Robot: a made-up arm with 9 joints. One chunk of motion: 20 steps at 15 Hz.
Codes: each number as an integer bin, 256 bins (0 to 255) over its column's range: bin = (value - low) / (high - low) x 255, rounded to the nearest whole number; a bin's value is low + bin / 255 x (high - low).
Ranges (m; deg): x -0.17..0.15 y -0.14..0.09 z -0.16..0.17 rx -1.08..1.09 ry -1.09..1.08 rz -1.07..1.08
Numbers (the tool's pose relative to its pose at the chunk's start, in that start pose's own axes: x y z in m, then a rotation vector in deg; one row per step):
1: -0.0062 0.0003 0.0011 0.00 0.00 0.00
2: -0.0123 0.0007 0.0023 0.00 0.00 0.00
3: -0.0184 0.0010 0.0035 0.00 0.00 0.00
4: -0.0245 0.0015 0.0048 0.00 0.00 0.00
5: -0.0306 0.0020 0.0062 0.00 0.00 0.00
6: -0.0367 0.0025 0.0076 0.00 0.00 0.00
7: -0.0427 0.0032 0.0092 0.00 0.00 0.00
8: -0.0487 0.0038 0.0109 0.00 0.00 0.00
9: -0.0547 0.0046 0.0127 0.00 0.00 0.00
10: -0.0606 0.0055 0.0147 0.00 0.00 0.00
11: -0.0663 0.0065 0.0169 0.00 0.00 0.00
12: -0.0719 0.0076 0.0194 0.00 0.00 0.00
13: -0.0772 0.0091 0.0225 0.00 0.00 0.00
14: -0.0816 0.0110 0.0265 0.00 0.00 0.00
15: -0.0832 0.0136 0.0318 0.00 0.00 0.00
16: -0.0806 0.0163 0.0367 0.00 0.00 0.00
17: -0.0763 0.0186 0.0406 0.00 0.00 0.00
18: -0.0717 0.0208 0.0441 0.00 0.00 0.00
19: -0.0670 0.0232 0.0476 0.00 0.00 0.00
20: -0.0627 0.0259 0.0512 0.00 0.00 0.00
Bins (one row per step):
1: 131 156 124 127 128 127
2: 126 156 125 127 128 127
3: 121 156 126 127 128 127
4: 116 157 127 127 128 127
5: 111 157 128 127 128 127
6: 106 158 130 127 128 127
7: 101 159 131 127 128 127
8: 97 159 132 127 128 127
9: 92 160 133 127 128 127
10: 87 161 135 127 128 127
11: 83 162 137 127 128 127
12: 78 164 139 127 128 127
13: 74 165 141 127 128 127
14: 70 167 144 127 128 127
15: 69 170 148 127 128 127
16: 71 173 152 127 128 127
17: 75 176 155 127 128 127
18: 78 178 158 127 128 127
19: 82 181 160 127 128 127
20: 86 184 163 127 128 127

